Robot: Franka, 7 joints.
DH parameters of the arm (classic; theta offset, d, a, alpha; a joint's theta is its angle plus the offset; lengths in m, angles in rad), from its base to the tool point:
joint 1: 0 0.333 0 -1.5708
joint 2: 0 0 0 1.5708
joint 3: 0 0.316 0.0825 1.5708
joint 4: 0 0 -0.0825 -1.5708
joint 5: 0 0.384 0 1.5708
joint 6: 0 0 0.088 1.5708
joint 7: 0 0.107 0 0
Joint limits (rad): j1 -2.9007..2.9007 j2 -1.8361..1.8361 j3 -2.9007..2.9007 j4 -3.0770..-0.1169 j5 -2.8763..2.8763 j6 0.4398..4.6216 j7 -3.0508..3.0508
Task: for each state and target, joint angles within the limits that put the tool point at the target. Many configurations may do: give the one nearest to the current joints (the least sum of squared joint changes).
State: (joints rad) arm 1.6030 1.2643 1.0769 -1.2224 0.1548 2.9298 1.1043
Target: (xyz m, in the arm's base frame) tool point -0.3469 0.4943 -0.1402
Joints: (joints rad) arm 1.5250 1.6371 0.7177 -1.4675 0.1973 2.8938 1.1043
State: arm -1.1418 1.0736 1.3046 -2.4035 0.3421 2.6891 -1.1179
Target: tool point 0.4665 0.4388 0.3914
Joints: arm -0.4668 1.0635 1.4995 -1.9827 0.3133 2.7481 -1.1179
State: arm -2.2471 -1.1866 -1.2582 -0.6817 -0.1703 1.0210 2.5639
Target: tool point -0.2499 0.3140 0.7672
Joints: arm -2.0778 -0.8929 -0.9718 -1.2160 -0.0667 0.7391 2.5639
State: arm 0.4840 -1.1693 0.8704 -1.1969 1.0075 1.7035 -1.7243
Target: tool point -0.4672 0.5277 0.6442
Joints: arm -0.0662 -1.2771 1.1403 -1.1293 1.0653 1.8582 -1.7243
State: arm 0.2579 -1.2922 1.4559 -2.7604 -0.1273 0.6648 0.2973
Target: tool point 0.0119 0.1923 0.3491
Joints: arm 0.1776 -1.2697 1.4932 -2.7036 -0.1045 0.7556 0.2973
